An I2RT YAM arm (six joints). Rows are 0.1 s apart.
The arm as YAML. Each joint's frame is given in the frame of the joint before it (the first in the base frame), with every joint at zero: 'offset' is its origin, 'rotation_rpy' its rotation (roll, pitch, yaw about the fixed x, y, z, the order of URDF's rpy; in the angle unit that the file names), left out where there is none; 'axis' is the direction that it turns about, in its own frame. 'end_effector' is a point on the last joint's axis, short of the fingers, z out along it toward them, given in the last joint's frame.
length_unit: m
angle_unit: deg
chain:
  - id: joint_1
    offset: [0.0, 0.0, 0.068]
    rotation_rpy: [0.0, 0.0, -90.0]
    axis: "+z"
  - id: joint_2
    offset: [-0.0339, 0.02, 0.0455]
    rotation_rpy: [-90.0, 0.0, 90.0]
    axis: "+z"
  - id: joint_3
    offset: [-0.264, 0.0, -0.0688]
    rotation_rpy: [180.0, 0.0, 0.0]
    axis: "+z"
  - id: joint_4
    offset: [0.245, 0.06, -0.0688]
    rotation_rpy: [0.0, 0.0, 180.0]
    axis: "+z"
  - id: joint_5
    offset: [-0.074, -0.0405, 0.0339]
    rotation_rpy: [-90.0, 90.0, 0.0]
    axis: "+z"
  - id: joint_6
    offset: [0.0, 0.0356, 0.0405]
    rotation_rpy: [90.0, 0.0, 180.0]
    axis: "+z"
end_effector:
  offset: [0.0, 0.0, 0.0]
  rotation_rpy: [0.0, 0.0, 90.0]
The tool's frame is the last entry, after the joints.
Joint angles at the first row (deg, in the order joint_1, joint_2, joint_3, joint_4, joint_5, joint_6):
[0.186, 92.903, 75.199, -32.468, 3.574, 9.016]
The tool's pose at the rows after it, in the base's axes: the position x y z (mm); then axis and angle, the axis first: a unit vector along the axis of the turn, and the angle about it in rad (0 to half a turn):
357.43 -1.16 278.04 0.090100 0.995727 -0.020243 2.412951
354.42 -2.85 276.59 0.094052 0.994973 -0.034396 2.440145
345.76 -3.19 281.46 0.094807 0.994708 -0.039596 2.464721
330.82 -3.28 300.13 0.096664 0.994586 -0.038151 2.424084
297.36 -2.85 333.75 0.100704 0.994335 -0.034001 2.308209
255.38 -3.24 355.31 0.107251 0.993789 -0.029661 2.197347
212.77 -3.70 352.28 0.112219 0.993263 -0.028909 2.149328
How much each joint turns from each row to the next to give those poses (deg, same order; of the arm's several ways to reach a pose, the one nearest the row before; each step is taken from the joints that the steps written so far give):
[0.196, -0.022, 0.021, 1.618, 2.142, -0.459]
[-0.130, -0.132, -0.021, -1.750, 1.399, -0.087]
[-0.001, -1.486, -0.045, -2.884, 0.480, 0.021]
[0.001, -4.021, -0.371, -1.312, 0.044, 0.022]
[0.132, -8.787, -1.990, -0.131, 0.176, 0.001]
[-0.001, -10.140, -4.237, 0.480, 0.174, 0.131]
[0.000, -10.164, -6.930, -0.480, 0.284, 0.175]

